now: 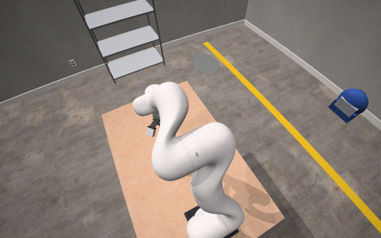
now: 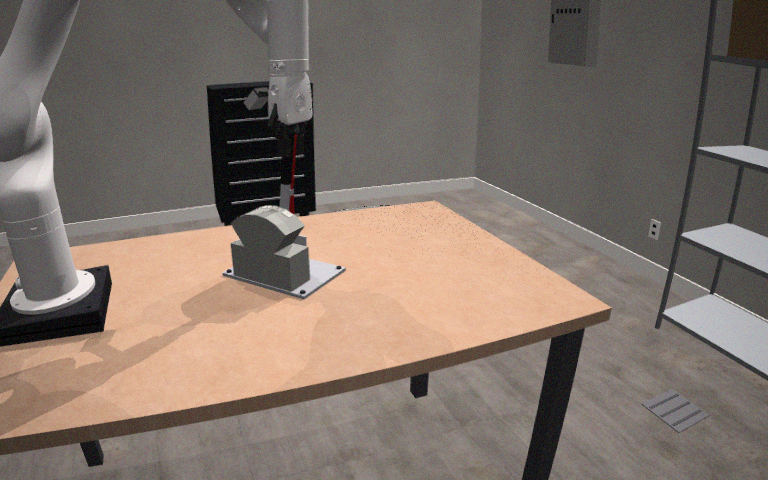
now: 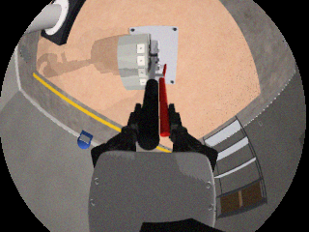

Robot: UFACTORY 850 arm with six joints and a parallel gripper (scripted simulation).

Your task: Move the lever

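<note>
My gripper is now 11 cm above the red bar and 2 cm to the right of it.
</note>
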